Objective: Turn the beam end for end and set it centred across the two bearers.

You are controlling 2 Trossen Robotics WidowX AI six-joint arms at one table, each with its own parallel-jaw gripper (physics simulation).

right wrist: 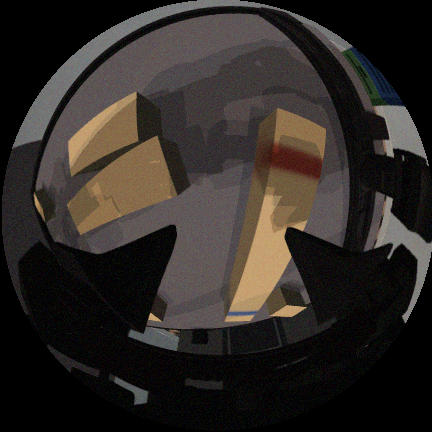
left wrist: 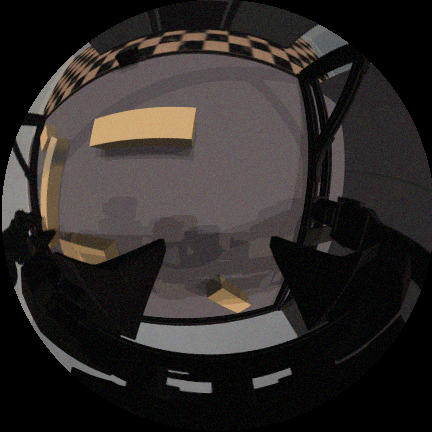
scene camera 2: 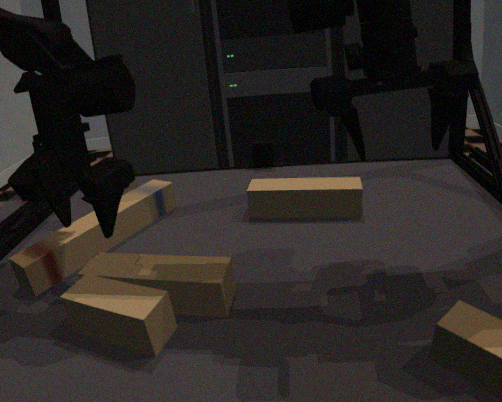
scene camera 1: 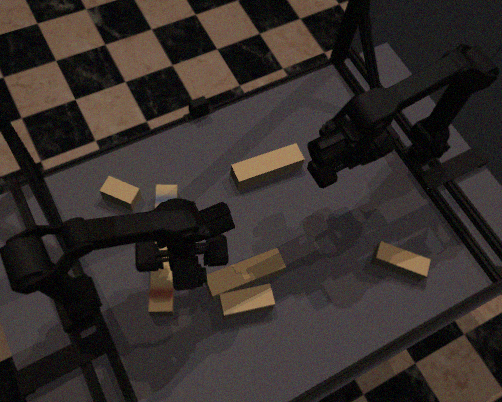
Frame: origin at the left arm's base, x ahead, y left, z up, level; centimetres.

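Where they show: left gripper, fingertip midpoint: (left wrist: 218,243) (scene camera 2: 399,154) (scene camera 1: 344,172); right gripper, fingertip midpoint: (right wrist: 232,231) (left wrist: 47,223) (scene camera 2: 87,231); left arm's base, origin of the base link: (left wrist: 318,208) (scene camera 1: 419,154); right arm's base, origin of the base link: (right wrist: 367,169) (scene camera 1: 81,315).
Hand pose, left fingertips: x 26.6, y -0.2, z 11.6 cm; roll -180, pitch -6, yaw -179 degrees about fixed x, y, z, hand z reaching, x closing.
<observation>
Each offset is from my left fingertips to the centre of the thing.
The beam @(dx +43.0, dy -5.6, dz -11.2 cm) (scene camera 1: 161,295) (scene camera 2: 135,215) (left wrist: 51,185) (right wrist: 270,220) is a long wooden bar lying on the table, its red band at the near end and blue band at the far end in scene camera 2. Two mid-length blocks look like the bearers: one @(dx +11.2, dy -14.0, dz -11.2 cm) (scene camera 1: 267,162) (scene camera 2: 305,197) (left wrist: 145,125) lies apart at the back, the other @(dx +29.5, dy +8.3, dz -11.2 cm) (scene camera 1: 250,270) (scene camera 2: 165,272) (right wrist: 125,185) lies beside the beam's red half. My right gripper (scene camera 1: 181,252) (scene camera 2: 88,230) (right wrist: 232,231) is open and empty above the beam, hiding its middle in scene camera 1. My left gripper (scene camera 1: 330,157) (scene camera 2: 400,154) (left wrist: 218,243) is open and empty, high above the table.
A short block @(dx +32.1, dy +14.1, dz -11.0 cm) (scene camera 1: 247,300) (scene camera 2: 115,305) (right wrist: 110,125) lies close against the nearer bearer. Another short block @(dx +46.5, dy -22.9, dz -11.3 cm) (scene camera 1: 120,190) lies near the beam's blue end. A third @(dx -4.8, dy +22.1, dz -11.3 cm) (scene camera 1: 403,259) (scene camera 2: 475,340) (left wrist: 227,295) lies at the right in scene camera 1. Dark frame rails edge the table.
</observation>
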